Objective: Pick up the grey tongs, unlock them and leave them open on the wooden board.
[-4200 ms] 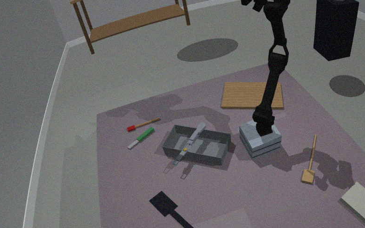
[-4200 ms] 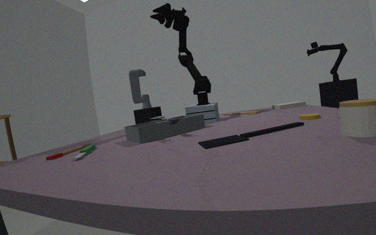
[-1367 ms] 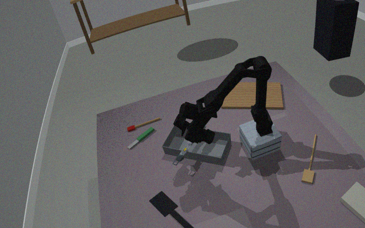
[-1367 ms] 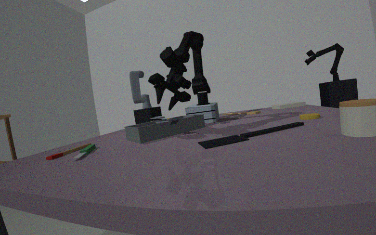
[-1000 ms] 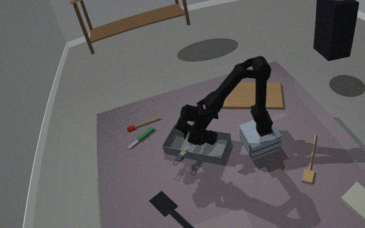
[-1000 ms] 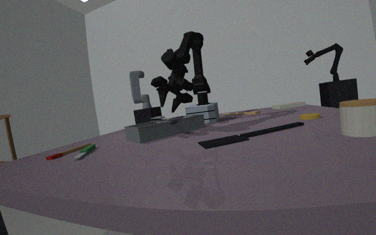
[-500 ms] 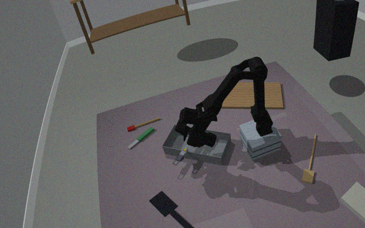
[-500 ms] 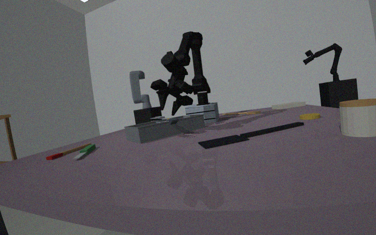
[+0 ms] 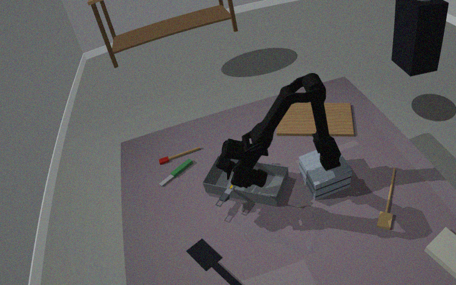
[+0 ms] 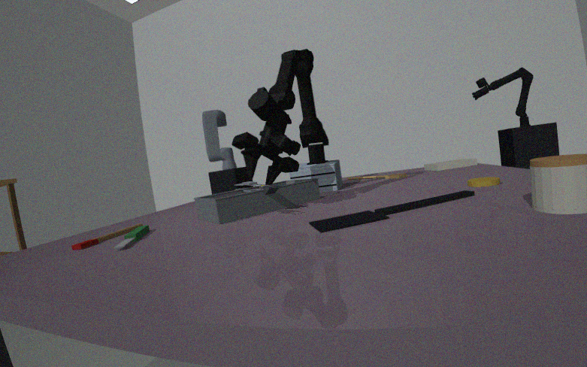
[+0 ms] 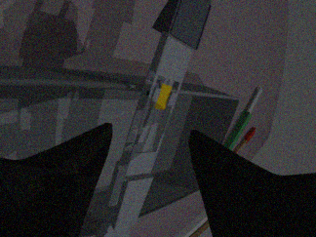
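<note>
Right now the yellow lock piece is 20 mm ahead of my gripper tip and 20 mm to the left of it. Also, from my gripper tip: black spatula 120 mm ahead, 310 mm to the left, 70 mm below; green-handled tool 250 mm ahead, 190 mm to the right, 60 mm below; grey roasting tin 50 mm behind, 30 mm to the right, 40 mm below.
</note>
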